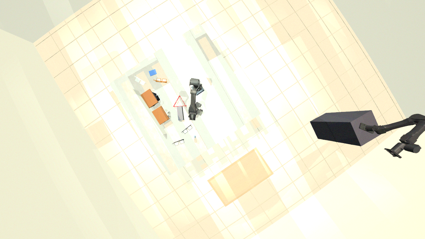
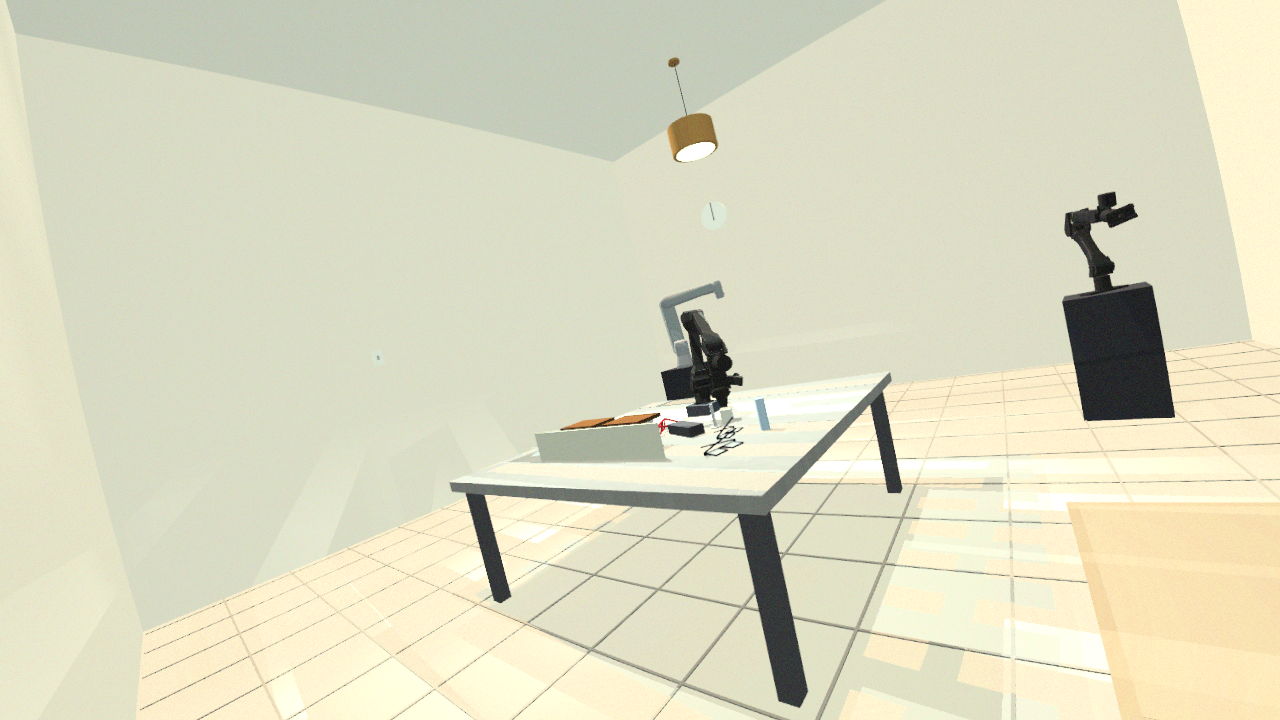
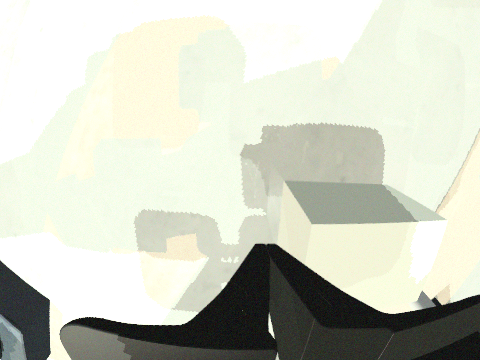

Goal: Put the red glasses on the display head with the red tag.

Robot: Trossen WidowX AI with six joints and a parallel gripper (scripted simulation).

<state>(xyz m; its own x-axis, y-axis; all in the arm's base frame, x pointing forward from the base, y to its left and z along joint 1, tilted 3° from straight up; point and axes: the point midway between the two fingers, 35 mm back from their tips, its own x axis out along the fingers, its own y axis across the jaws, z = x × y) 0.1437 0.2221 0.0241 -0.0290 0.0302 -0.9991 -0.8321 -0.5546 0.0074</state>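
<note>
My gripper tip is 17 cm short of the dark box, 6 cm to the left of it and 1 cm above it. Round my gripper tip: long white wall 47 cm ahead, 22 cm to the right, 2 cm above; pale box 3 cm ahead, 2 cm to the left, 1 cm below; blue square 25 cm ahead, 64 cm to the right, 3 cm below.
</note>
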